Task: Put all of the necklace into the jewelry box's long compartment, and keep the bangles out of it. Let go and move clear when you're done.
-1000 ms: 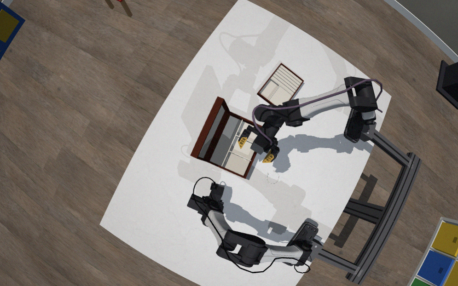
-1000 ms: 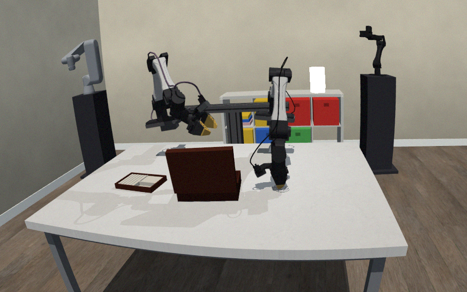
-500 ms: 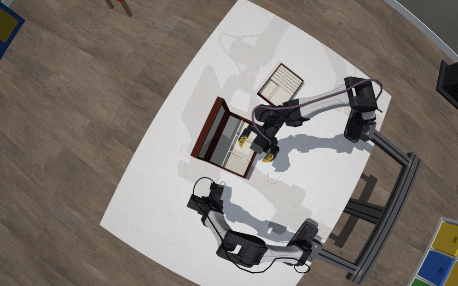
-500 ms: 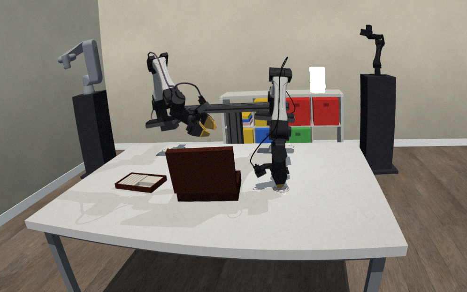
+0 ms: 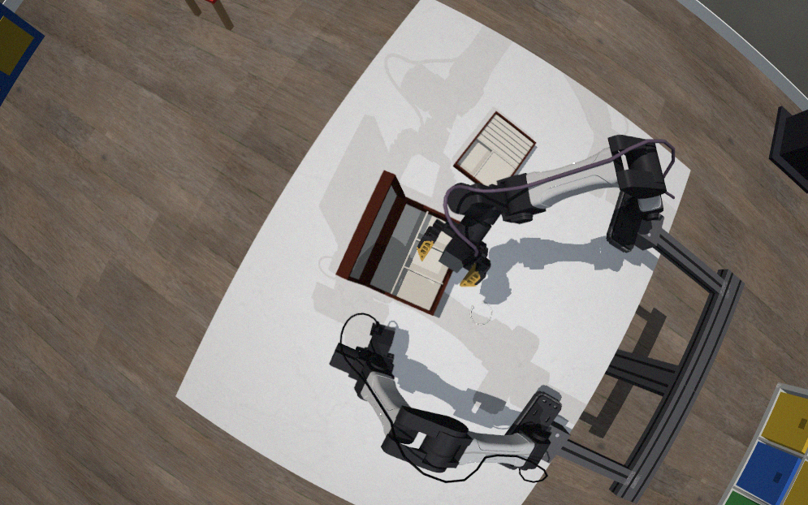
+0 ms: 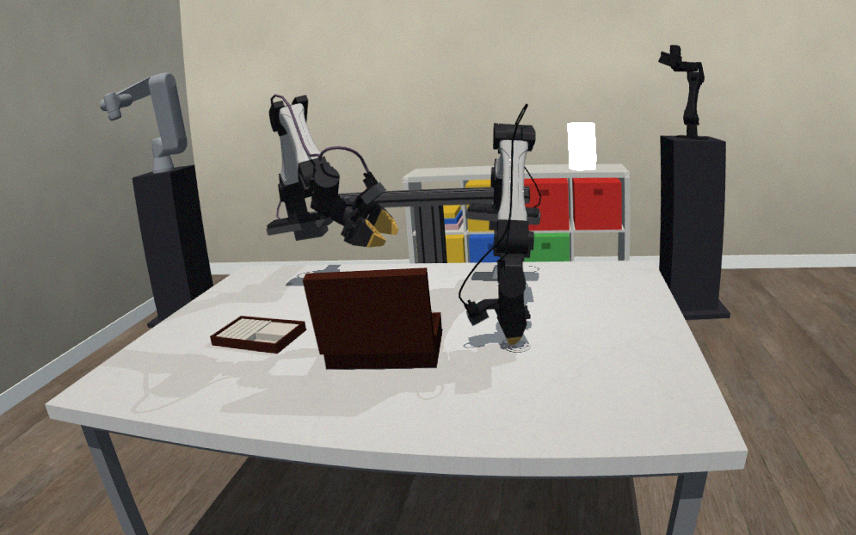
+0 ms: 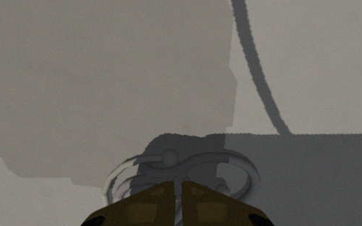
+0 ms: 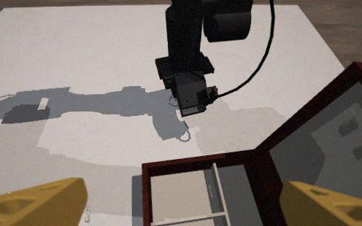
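My left gripper is now 5 cm short of the jewelry box, 29 cm to the left of it and 10 cm below it. Also, from my left hand: shallow tray: 4 cm behind, 65 cm to the right, 1 cm below.
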